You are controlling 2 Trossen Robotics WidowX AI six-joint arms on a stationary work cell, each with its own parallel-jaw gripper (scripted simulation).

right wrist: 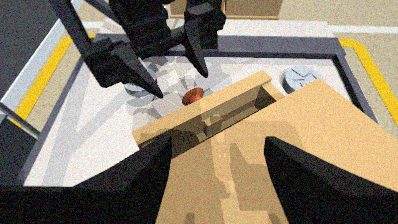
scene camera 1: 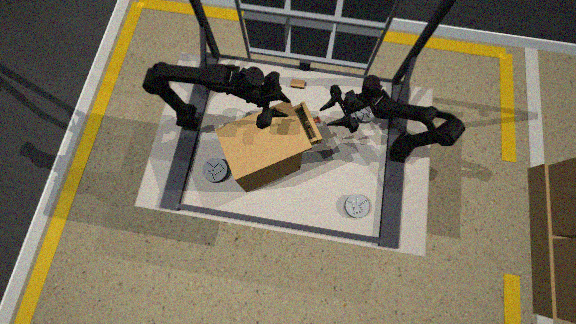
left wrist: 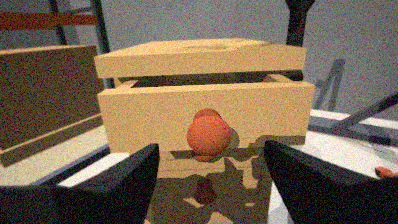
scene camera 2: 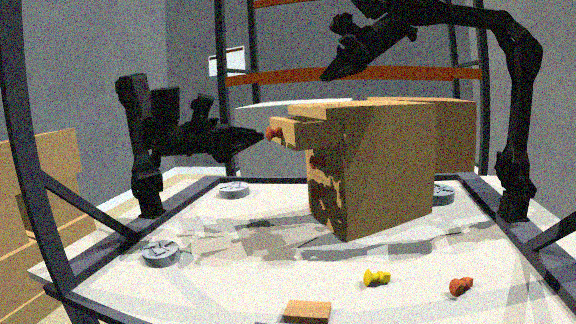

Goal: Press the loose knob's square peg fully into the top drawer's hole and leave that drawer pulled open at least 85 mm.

Labels:
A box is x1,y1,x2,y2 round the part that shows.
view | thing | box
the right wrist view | my left gripper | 81,0,216,98
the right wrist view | my right gripper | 0,135,397,223
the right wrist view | drawer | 131,70,284,159
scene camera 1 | my left gripper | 319,85,364,132
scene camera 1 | my right gripper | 246,71,290,128
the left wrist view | my left gripper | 0,140,397,223
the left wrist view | orange-red knob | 187,108,231,155
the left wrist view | drawer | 97,71,314,152
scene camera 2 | my left gripper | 180,93,263,162
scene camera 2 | my right gripper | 319,12,390,81
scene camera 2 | drawer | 269,116,340,150

